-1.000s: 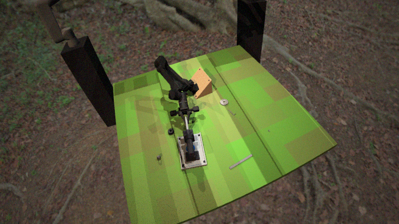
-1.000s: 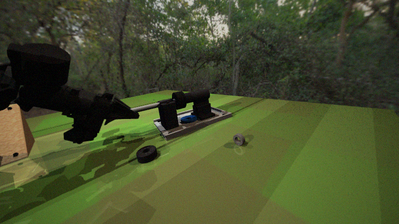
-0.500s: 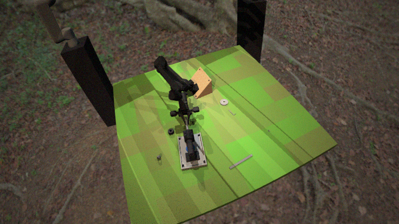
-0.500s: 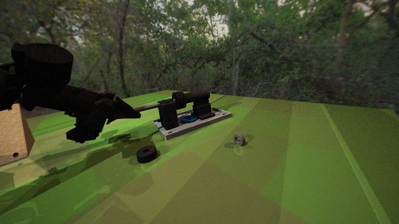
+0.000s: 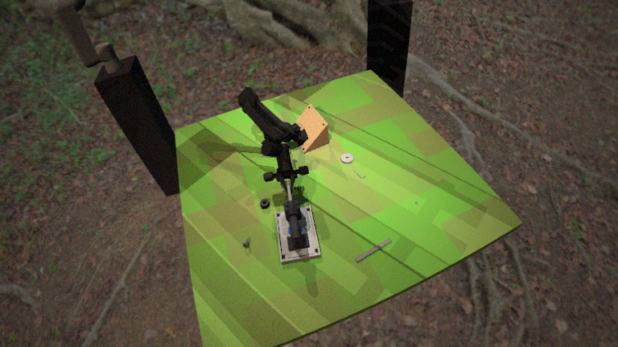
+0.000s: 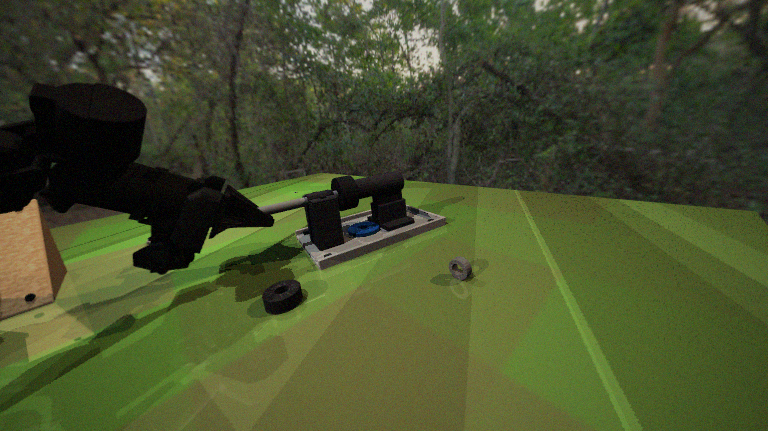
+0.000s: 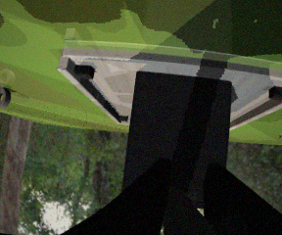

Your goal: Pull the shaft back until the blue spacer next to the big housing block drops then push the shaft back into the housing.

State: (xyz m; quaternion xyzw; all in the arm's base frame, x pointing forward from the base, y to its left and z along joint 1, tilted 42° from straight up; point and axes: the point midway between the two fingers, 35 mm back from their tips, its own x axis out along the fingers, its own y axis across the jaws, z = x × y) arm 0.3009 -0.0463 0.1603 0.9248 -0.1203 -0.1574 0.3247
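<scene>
The grey shaft lies 5 cm ahead of my gripper tip, 1 cm to the right of it and 2 cm above it. Round my gripper tip: black ring: 3 cm behind, 11 cm to the right, 5 cm below; blue spacer: 14 cm ahead, 2 cm to the right, 5 cm below.
</scene>
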